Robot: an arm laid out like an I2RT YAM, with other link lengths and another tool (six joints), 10 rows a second.
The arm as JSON. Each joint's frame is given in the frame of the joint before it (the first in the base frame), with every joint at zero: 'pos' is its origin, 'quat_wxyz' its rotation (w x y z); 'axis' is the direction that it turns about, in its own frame. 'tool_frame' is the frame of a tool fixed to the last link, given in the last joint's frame.
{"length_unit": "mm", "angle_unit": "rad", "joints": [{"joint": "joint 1", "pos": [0.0, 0.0, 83.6], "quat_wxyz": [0.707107, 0.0, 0.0, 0.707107], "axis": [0.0, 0.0, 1.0]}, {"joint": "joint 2", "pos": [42.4, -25.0, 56.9], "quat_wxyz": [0.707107, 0.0, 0.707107, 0.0], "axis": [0.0, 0.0, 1.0]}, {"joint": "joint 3", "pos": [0.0, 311.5, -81.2], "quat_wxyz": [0.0, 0.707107, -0.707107, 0.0], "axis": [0.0, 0.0, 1.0]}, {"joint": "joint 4", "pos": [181.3, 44.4, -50.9], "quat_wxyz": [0.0, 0.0, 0.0, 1.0], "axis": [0.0, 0.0, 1.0]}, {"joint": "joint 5", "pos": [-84.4, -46.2, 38.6], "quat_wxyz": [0.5, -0.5, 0.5, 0.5], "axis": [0.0, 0.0, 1.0]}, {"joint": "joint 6", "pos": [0.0, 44.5, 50.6], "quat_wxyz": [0.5, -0.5, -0.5, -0.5], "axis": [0.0, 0.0, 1.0]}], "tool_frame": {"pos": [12.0, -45.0, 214.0], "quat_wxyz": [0.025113, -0.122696, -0.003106, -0.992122]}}
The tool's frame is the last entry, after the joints.
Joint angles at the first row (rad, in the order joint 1, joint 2, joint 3, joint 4, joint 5, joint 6):
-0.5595 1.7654 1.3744 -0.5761 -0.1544 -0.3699
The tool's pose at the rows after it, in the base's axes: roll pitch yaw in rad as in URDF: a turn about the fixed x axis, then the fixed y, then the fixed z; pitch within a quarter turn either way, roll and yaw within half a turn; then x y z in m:
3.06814 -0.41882 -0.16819 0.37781 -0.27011 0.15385
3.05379 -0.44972 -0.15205 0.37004 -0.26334 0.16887
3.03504 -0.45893 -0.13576 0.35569 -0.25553 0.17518
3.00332 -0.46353 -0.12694 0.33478 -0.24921 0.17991
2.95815 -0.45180 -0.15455 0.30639 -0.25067 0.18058
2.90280 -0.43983 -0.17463 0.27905 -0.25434 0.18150
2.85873 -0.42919 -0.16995 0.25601 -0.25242 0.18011
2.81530 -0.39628 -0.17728 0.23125 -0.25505 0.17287
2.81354 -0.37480 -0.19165 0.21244 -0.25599 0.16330
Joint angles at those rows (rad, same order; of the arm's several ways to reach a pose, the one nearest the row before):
-0.5596 1.7064 1.3605 -0.5749 -0.1700 -0.3779
-0.5599 1.6427 1.3281 -0.5740 -0.1764 -0.3862
-0.5601 1.5773 1.2747 -0.5733 -0.1727 -0.4002
-0.5607 1.4962 1.2043 -0.5699 -0.1514 -0.4122
-0.5599 1.4179 1.1337 -0.5707 -0.0881 -0.4029
-0.5607 1.3460 1.0706 -0.5713 -0.0216 -0.4039
-0.5632 1.2755 1.0063 -0.5722 0.0167 -0.4226
-0.5750 1.2285 0.9484 -0.5755 0.0623 -0.4456
-0.6194 1.2009 0.9047 -0.5768 0.0509 -0.4745

